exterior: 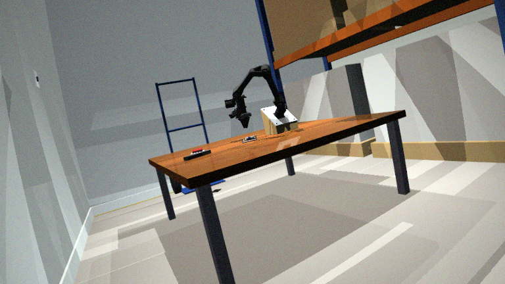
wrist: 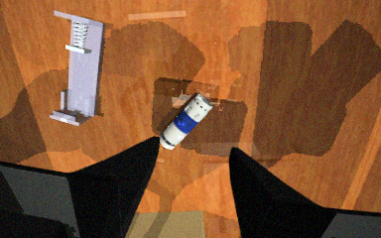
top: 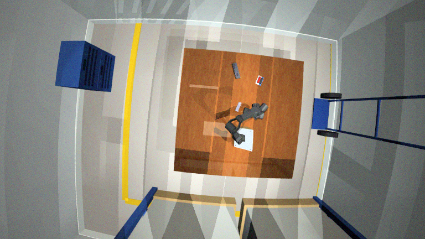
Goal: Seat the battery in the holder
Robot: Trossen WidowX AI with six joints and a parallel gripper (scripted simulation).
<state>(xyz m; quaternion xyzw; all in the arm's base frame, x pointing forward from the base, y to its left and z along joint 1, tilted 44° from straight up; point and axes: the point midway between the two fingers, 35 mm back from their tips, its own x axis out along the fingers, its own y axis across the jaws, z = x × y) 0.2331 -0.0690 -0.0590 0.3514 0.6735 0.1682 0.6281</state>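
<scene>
Now: gripper tip 1 cm past the battery, 1 cm to the right of it and 7 cm above it. Also, from my gripper tip: dark bar (42 cm ahead, 13 cm to the left, 7 cm below); then white card (33 cm ahead, 12 cm to the right, 7 cm below).
</scene>
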